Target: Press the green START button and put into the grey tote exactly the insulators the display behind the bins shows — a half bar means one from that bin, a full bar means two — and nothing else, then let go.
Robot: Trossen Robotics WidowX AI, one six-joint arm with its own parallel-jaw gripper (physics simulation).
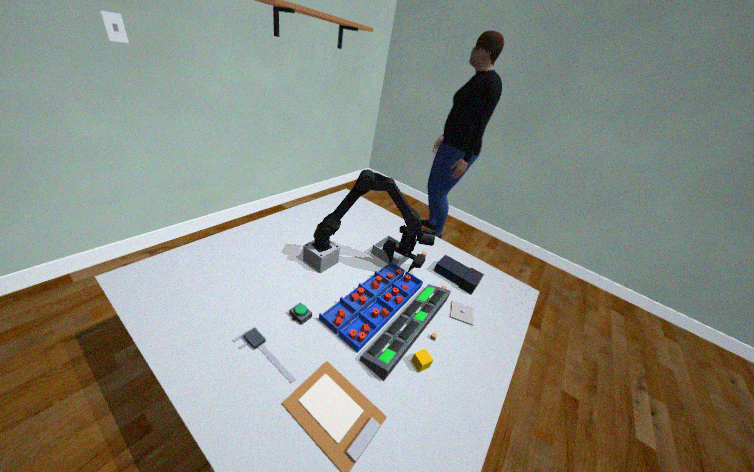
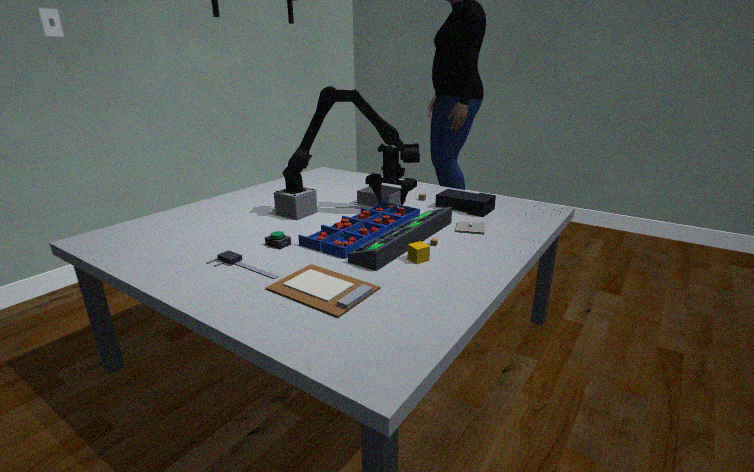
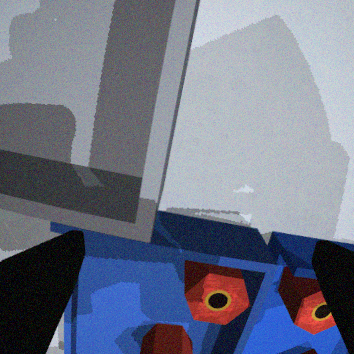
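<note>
The grey tote [image 1: 380,248] [image 2: 367,196] [image 3: 170,100] stands behind the far end of the blue bins [image 1: 356,343] [image 2: 311,242] [image 3: 112,250]. Red insulators lie in the bins; one insulator [image 3: 218,300] lies in the far-end bin and another insulator [image 3: 167,341] is partly cut off. My gripper [image 1: 401,266] [image 2: 391,203] [image 3: 201,248] is open and empty above the far-end bins, beside the tote. The green START button [image 1: 301,309] [image 2: 277,234] stands left of the bins. The display [image 1: 382,370] [image 2: 364,259] shows three green bars; the farthest looks longer. The visible tote floor holds shadows.
A dark box [image 1: 458,273] [image 2: 465,202] lies right of the tote. A yellow cube [image 1: 422,360] [image 2: 418,252], a pale plate [image 1: 461,313] and small wooden blocks lie beyond the display. A clipboard [image 1: 293,401] and a caliper [image 1: 276,362] lie nearer. A person [image 1: 472,111] stands behind the table.
</note>
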